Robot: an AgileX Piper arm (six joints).
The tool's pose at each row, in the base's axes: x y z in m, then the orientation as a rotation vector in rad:
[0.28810, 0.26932, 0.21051, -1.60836, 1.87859, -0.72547]
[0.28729, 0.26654, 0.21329, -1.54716, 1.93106, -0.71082]
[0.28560, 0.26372, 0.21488, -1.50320, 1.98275, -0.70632]
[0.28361, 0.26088, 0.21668, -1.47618, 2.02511, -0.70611]
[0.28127, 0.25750, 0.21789, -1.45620, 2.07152, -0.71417]
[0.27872, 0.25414, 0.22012, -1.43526, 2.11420, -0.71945]
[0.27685, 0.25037, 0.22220, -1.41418, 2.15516, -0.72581]
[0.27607, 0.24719, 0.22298, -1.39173, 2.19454, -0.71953]
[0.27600, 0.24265, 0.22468, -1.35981, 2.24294, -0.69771]
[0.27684, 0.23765, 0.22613, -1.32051, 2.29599, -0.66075]
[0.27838, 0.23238, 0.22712, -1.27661, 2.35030, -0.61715]
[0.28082, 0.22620, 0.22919, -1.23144, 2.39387, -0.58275]
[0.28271, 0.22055, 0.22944, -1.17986, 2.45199, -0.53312]
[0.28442, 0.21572, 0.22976, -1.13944, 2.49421, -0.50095]
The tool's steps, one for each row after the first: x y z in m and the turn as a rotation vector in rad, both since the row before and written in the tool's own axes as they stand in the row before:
[0.00267, -0.00180, -0.00240, -0.00415, 0.01509, 0.05908]
[0.00291, -0.00051, -0.00215, -0.00916, 0.02461, 0.04404]
[0.00300, -0.00057, -0.00244, -0.01081, 0.02424, 0.02860]
[0.00372, -0.00013, -0.00213, -0.01303, 0.03325, 0.02214]
[0.00372, -0.00072, -0.00290, -0.01212, 0.02924, 0.02214]
[0.00396, -0.00126, -0.00218, -0.01093, 0.02891, 0.02115]
[0.00316, -0.00103, -0.00052, -0.01547, 0.02088, 0.02424]
[0.00403, -0.00266, -0.00048, -0.02418, 0.01792, 0.03528]
[0.00399, -0.00344, 0.00035, -0.03164, 0.01315, 0.04360]
[0.00379, -0.00394, 0.00110, -0.03466, 0.01145, 0.04744]
[0.00376, -0.00580, 0.00077, -0.02487, 0.00901, 0.04418]
[0.00362, -0.00438, 0.00180, -0.03866, 0.01392, 0.05269]
[0.00280, -0.00407, 0.00139, -0.02561, 0.01269, 0.03900]

